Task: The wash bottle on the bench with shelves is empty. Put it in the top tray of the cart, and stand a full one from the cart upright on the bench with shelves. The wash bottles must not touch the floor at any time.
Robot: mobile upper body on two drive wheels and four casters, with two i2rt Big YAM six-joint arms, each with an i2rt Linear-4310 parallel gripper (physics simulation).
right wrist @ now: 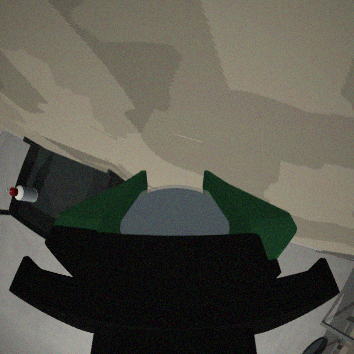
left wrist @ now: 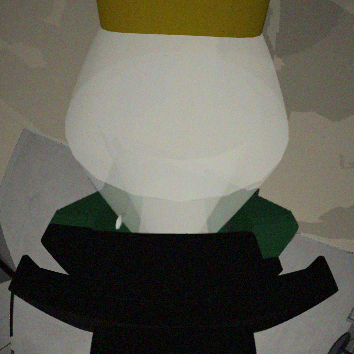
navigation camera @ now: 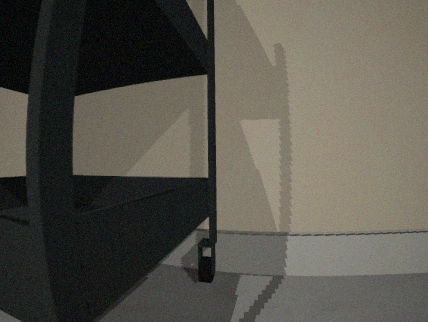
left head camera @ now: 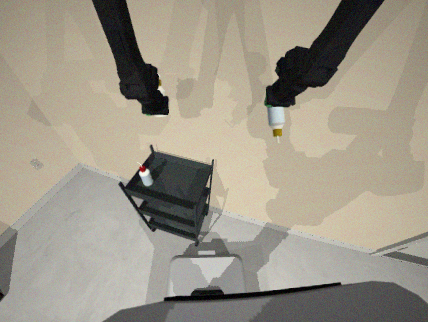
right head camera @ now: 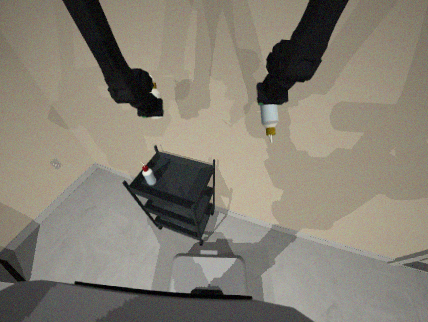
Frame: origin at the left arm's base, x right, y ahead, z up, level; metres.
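Where they show: left gripper, fingertip midpoint: [left wrist: 173, 176] [left head camera: 161, 111] [right head camera: 158, 112]; right gripper, fingertip midpoint: [right wrist: 174, 177] [left head camera: 269, 103] [right head camera: 264, 101].
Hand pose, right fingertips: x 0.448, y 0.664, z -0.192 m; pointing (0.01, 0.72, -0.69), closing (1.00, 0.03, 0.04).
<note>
Things, the pixels of their top centre, and the offset from my right fingertips. "spot": a spot on its surface instead.
- translucent white wash bottle at its top centre: [left head camera: 155, 74] [right head camera: 149, 77] dy +0.040, dx -0.449, dz +0.077 m
- red-capped wash bottle at its top centre: [right wrist: 5, 187] [left head camera: 139, 163] [right head camera: 142, 163] dy +0.004, dx -0.617, dz -0.381 m
- caster at a spot on its surface: [navigation camera: 206, 265] spot: dy +0.061, dx -0.214, dz -1.175 m
My left gripper [left head camera: 157, 113] [right head camera: 152, 115] [left wrist: 173, 176] is shut on a translucent white wash bottle [left head camera: 161, 90] [right head camera: 155, 93] [left wrist: 175, 110] with a yellow cap. My right gripper [left head camera: 275, 103] [right head camera: 272, 101] [right wrist: 174, 177] is shut on a pale blue wash bottle [left head camera: 276, 116] [right head camera: 270, 115] [right wrist: 175, 215] with a yellow cap. Both bottles are held in the air, above and beyond the cart in the head views. A red-capped wash bottle [left head camera: 146, 177] [right head camera: 149, 176] [right wrist: 26, 193] stands in the top tray of the dark cart [left head camera: 165, 196] [right head camera: 165, 196] [navigation camera: 55, 150]. The bench with shelves does not show clearly.
The cart stands close to the beige wall [left head camera: 240, 185] [navigation camera: 360, 125]. A cart post and caster [navigation camera: 206, 265] show close up in the navigation view. A grey block with a dark base [left head camera: 7, 255] [right head camera: 22, 247] is at the lower left. My base [left head camera: 180, 280] is near the cart.
</note>
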